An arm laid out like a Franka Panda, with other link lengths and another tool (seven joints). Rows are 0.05 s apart.
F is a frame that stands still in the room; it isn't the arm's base.
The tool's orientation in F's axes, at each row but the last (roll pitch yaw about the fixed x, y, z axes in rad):
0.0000, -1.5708, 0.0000
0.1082, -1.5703, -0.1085
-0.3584, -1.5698, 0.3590
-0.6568, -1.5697, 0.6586
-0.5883, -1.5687, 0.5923
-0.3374, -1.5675, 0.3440
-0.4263, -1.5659, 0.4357
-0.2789, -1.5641, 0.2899
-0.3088, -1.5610, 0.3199
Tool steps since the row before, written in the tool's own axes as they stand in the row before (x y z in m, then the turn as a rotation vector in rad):
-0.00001, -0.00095, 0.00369, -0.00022, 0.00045, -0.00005
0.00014, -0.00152, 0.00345, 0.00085, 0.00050, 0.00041
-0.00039, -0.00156, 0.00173, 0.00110, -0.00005, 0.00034
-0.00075, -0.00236, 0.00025, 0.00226, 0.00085, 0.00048
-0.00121, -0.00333, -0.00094, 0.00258, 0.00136, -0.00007
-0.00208, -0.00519, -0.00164, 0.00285, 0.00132, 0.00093
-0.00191, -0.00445, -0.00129, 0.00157, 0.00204, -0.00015
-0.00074, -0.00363, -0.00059, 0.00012, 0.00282, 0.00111
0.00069, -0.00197, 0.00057, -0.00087, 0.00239, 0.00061
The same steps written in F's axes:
-0.00369, -0.00095, -0.00001, 0.00005, 0.00045, -0.00022
-0.00345, -0.00152, 0.00014, -0.00041, 0.00050, 0.00085
-0.00173, -0.00156, -0.00039, -0.00034, -0.00005, 0.00110
-0.00025, -0.00236, -0.00075, -0.00048, 0.00085, 0.00226
0.00095, -0.00333, -0.00121, 0.00007, 0.00136, 0.00258
0.00167, -0.00518, -0.00208, -0.00093, 0.00132, 0.00285
0.00132, -0.00444, -0.00191, 0.00014, 0.00204, 0.00157
0.00063, -0.00362, -0.00074, -0.00114, 0.00281, 0.00012
-0.00054, -0.00197, 0.00070, -0.00064, 0.00238, -0.00087

